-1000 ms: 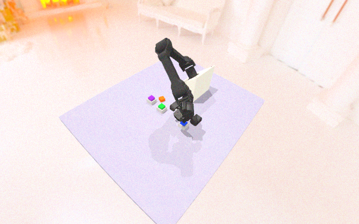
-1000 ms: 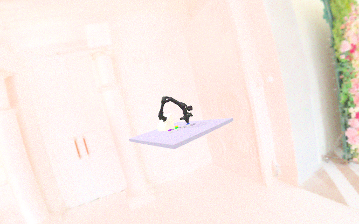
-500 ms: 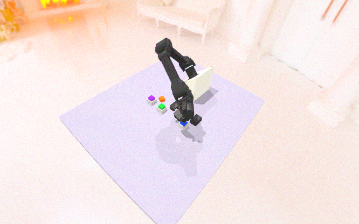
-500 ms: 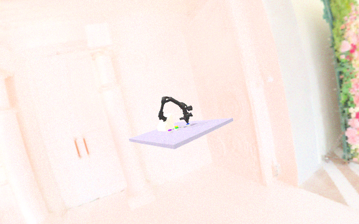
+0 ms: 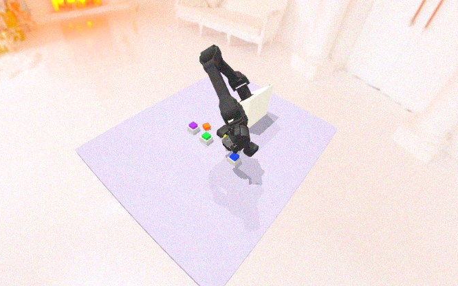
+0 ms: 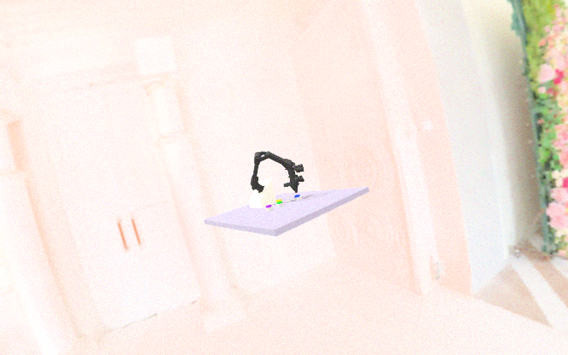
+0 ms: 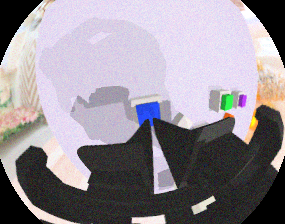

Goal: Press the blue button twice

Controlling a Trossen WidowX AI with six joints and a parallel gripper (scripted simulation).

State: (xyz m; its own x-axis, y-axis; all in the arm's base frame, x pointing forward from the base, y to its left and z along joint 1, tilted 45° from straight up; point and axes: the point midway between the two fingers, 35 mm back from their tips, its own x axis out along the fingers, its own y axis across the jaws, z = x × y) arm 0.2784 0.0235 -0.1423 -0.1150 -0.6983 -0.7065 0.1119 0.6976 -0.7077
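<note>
The blue button lies 3 cm below my gripper tip. From my gripper tip the other things lie so: yellow button (10 cm behind, 12 cm to the right, 3 cm below); green button (3 cm behind, 18 cm to the right, 3 cm below); orange block (10 cm behind, 23 cm to the right, 5 cm below).
</note>
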